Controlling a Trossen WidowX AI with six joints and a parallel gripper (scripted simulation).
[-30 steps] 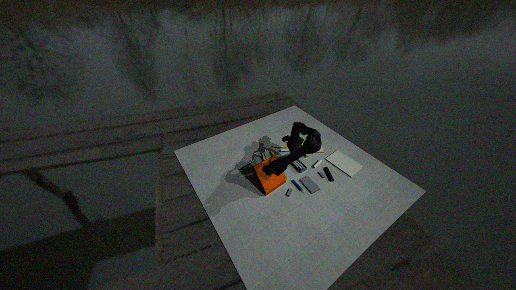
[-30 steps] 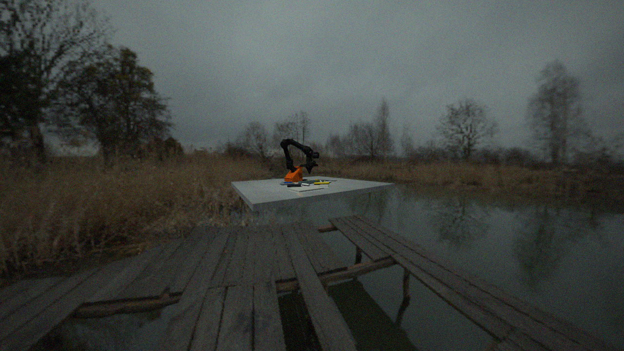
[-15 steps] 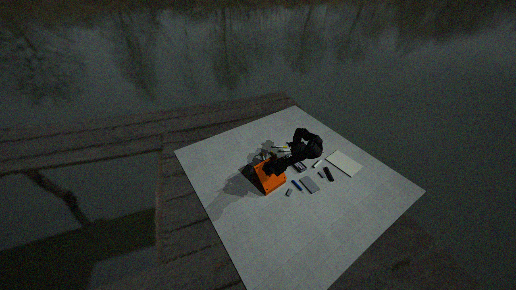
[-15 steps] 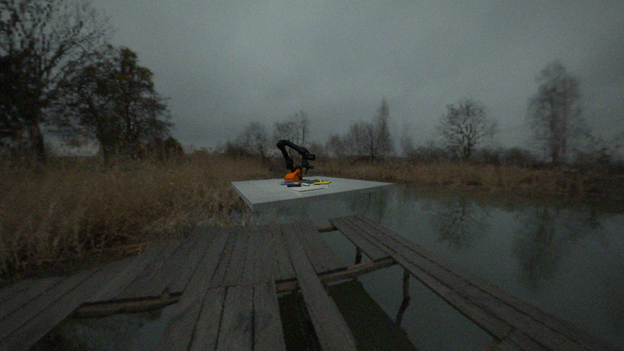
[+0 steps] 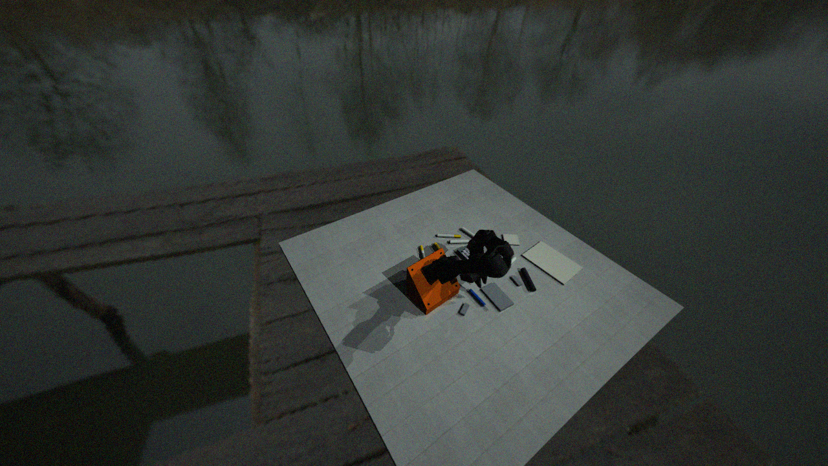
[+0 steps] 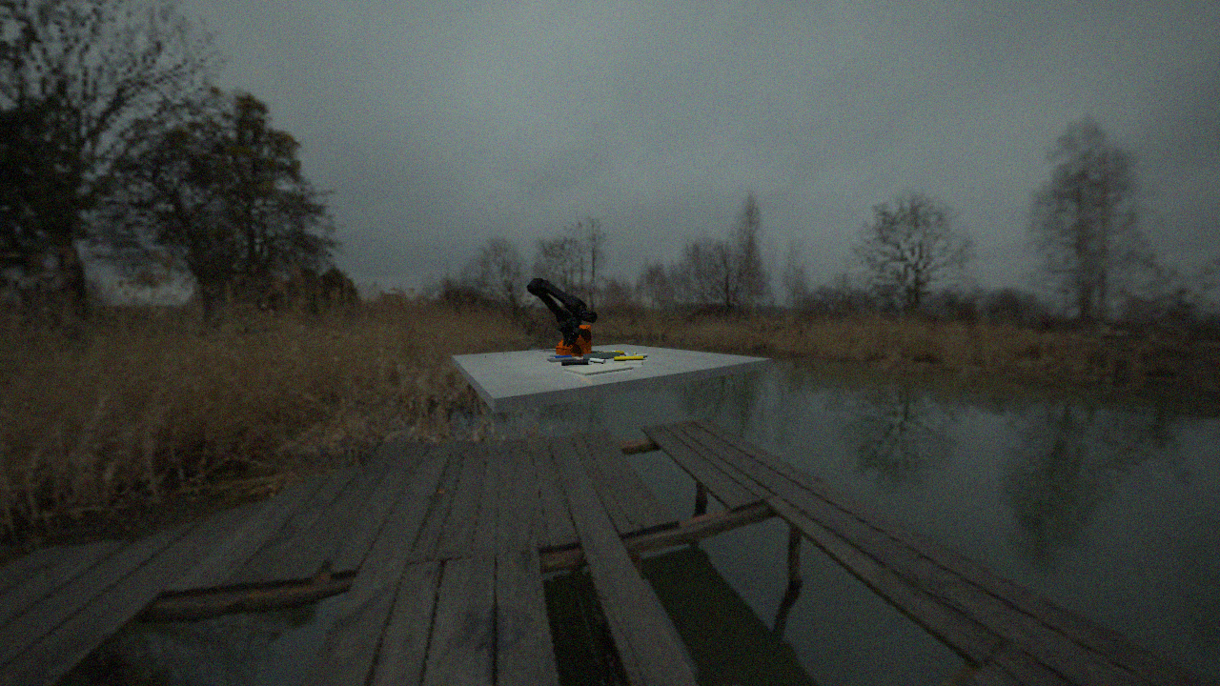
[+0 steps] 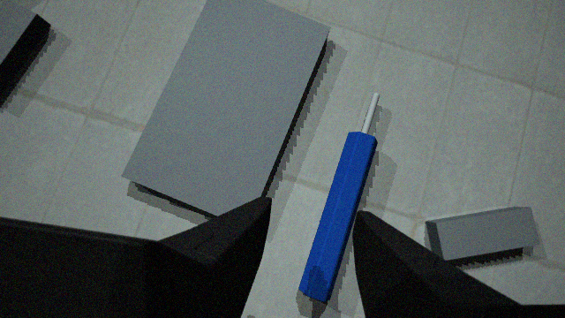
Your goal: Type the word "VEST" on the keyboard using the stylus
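Right now my gripper tip is 60 mm above the blue stylus, 40 mm to the left of it and 20 mm past it. Also, from my gripper tip: yellow stick (280 mm to the left, 60 mm below); grey plate (60 mm below, 60 mm ahead, 50 mm to the right); black bar (240 mm ahead, 60 mm to the right, 50 mm below).
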